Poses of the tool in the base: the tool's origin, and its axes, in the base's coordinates. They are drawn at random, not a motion.
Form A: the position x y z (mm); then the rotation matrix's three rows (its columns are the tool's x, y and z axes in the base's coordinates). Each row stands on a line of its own.
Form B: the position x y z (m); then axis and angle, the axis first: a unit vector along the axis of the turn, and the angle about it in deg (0 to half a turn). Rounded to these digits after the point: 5 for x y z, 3 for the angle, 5 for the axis.
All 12 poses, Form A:
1:
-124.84, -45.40, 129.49
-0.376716, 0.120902, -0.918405
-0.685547, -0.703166, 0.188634
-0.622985, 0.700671, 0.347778
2:
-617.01, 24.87, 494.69
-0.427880, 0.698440, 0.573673
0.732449, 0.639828, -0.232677
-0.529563, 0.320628, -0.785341
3:
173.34, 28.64, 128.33
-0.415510, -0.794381, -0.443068
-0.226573, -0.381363, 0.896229
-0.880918, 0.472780, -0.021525
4:
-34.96, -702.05, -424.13
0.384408, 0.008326, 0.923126
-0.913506, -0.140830, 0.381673
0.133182, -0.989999, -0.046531
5:
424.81, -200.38, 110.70
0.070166, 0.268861, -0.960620
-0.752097, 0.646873, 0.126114
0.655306, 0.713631, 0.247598
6:
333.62, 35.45, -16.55
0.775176, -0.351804, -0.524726
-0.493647, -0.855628, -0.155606
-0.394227, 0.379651, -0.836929
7:
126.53, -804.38, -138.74
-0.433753, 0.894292, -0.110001
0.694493, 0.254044, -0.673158
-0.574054, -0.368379, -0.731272
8:
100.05, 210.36, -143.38
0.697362, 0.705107, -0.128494
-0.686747, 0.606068, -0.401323
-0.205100, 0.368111, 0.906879
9:
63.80, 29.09, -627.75
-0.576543, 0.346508, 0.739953
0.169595, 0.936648, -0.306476
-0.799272, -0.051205, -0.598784
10:
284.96, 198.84, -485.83
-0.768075, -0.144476, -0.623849
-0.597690, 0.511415, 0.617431
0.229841, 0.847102, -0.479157
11:
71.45, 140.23, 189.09
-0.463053, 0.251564, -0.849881
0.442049, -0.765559, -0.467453
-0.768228, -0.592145, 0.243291
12:
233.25, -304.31, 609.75
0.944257, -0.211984, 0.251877
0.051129, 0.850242, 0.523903
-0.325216, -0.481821, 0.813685
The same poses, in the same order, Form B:
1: -0.12484, -0.04540, 0.12949, 0.51208, -0.29545, -0.80652, 150.003
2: -0.61701, 0.02487, 0.49469, 0.44814, 0.89354, 0.02755, 141.878
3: 0.17334, 0.02864, 0.12833, -0.50851, 0.52580, 0.68187, 155.395
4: -0.03496, -0.70205, -0.42413, -0.74884, 0.43125, -0.50325, 113.671
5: 0.42481, -0.20038, 0.11070, 0.29380, -0.80809, -0.51056, 91.013
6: 0.33362, 0.03545, -0.01655, 0.94086, -0.22939, -0.24933, 163.474
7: 0.12653, -0.80438, -0.13874, 0.51653, 0.78647, -0.33862, 162.841
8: 0.10005, 0.21036, -0.14338, 0.48325, 0.04811, -0.87416, 52.760
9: 0.06380, 0.02909, -0.62775, 0.16257, 0.98024, -0.11267, 128.268
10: 0.28496, 0.19884, -0.48583, 0.23119, -0.85932, -0.45620, 150.217
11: 0.07145, 0.14023, 0.18909, -0.51554, -0.33759, 0.78756, 173.054
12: 0.23325, -0.30431, 0.60975, -0.84585, 0.48536, 0.22129, 36.477
